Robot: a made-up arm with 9 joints. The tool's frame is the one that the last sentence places.
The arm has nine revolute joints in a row. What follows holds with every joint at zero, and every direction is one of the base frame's.
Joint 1 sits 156 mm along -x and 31 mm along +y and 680 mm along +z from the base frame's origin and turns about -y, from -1.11 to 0.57 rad.
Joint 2 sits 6 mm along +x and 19 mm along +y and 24 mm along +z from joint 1 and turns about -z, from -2.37 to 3.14 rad.
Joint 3 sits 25 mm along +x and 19 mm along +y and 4 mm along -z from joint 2 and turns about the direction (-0.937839, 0.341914, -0.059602), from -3.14 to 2.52 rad.
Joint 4 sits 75 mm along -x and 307 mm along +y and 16 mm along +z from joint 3 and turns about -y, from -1.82 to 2.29 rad.
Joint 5 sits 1 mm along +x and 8 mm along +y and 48 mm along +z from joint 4 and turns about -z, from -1.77 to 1.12 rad.
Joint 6 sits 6 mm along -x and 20 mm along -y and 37 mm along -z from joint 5 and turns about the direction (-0.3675, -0.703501, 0.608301), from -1.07 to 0.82 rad.
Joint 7 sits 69 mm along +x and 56 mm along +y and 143 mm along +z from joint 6 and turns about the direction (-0.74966, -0.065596, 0.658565), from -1.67 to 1.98 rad.
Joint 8 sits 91 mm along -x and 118 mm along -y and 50 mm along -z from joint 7 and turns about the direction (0.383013, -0.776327, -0.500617), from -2.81 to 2.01 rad.
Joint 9 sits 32 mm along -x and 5 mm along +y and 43 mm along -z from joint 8 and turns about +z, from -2.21 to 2.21 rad.
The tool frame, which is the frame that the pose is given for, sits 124 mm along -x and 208 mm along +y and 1 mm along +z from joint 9; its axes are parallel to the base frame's.
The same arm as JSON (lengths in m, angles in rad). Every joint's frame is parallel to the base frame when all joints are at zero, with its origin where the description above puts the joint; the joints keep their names.
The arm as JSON. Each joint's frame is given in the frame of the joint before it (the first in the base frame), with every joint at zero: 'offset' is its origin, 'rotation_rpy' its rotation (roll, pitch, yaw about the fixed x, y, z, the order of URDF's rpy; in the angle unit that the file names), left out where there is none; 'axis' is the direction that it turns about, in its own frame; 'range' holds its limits. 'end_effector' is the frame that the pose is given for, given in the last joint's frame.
{"length_unit": "m", "angle_unit": "rad", "chain": [
  {"id": "joint 1", "offset": [-0.156, 0.031, 0.68], "axis": [0.0, -1.0, 0.0], "range": [-1.11, 0.57]},
  {"id": "joint 2", "offset": [0.006, 0.019, 0.024], "axis": [0.0, 0.0, -1.0], "range": [-2.37, 3.14]},
  {"id": "joint 3", "offset": [0.025, 0.019, -0.004], "axis": [-0.937839, 0.341914, -0.059602], "range": [-3.14, 2.52]},
  {"id": "joint 4", "offset": [-0.075, 0.307, 0.016], "axis": [0.0, -1.0, 0.0], "range": [-1.82, 2.29]},
  {"id": "joint 5", "offset": [0.001, 0.008, 0.048], "axis": [0.0, 0.0, -1.0], "range": [-1.77, 1.12]},
  {"id": "joint 6", "offset": [-0.006, -0.02, -0.037], "axis": [-0.3675, -0.703501, 0.608301], "range": [-1.07, 0.82]},
  {"id": "joint 7", "offset": [0.069, 0.056, 0.143], "axis": [-0.74966, -0.065596, 0.658565], "range": [-1.67, 1.98]},
  {"id": "joint 8", "offset": [-0.091, -0.118, -0.05], "axis": [0.383013, -0.776327, -0.500617], "range": [-2.81, 2.01]},
  {"id": "joint 9", "offset": [-0.032, 0.005, -0.043], "axis": [0.0, 0.0, 1.0], "range": [-2.21, 2.21]}
], "end_effector": {"offset": [-0.124, 0.208, 0.001]}}

